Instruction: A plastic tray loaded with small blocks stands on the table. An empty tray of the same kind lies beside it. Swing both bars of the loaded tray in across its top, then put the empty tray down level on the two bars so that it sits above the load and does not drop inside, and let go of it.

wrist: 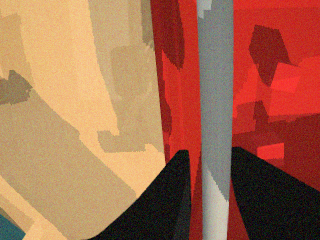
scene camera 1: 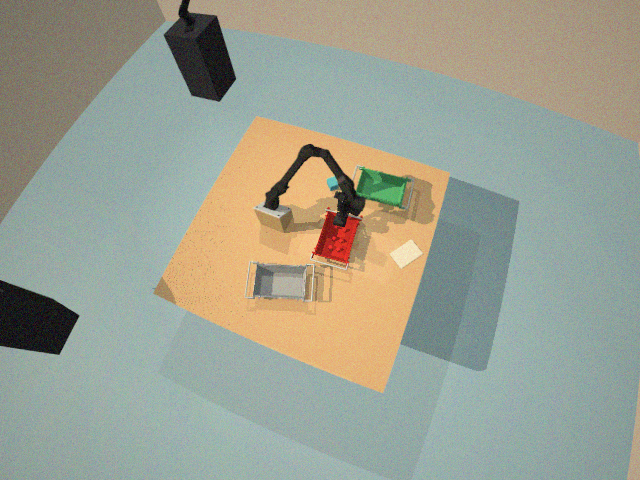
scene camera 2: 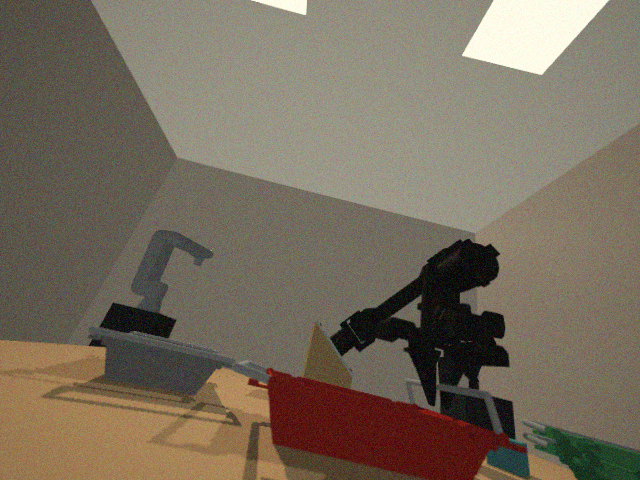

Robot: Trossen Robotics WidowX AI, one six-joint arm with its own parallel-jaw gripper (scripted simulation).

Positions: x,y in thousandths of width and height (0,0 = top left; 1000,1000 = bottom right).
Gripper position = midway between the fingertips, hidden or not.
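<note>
A wire bar (scene camera 2: 762,826) shares the scene with a grey tray (scene camera 2: 215,747). Scene camera 1 shows the tray (scene camera 1: 424,584) too, while in the wrist view the tray is out of frame. The robot's gripper (scene camera 2: 685,849) is visible, and the wrist view also has the gripper (wrist: 652,660).
</note>
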